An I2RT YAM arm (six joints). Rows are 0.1 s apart.
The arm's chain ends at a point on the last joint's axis. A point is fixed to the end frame.
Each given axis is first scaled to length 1.
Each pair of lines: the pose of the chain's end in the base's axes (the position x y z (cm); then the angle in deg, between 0 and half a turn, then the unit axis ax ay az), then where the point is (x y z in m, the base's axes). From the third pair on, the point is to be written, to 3 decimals.
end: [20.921 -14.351 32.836 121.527 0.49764 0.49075 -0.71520]
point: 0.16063 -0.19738 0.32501
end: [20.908 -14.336 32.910 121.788 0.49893 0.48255 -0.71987]
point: 0.15974 -0.19655 0.32611
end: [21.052 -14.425 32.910 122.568 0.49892 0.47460 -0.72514]
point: 0.160 -0.196 0.327
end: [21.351 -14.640 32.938 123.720 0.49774 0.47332 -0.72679]
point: 0.162 -0.198 0.327
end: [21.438 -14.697 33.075 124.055 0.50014 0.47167 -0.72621]
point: 0.163 -0.198 0.328
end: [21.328 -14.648 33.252 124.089 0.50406 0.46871 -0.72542]
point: 0.161 -0.197 0.330
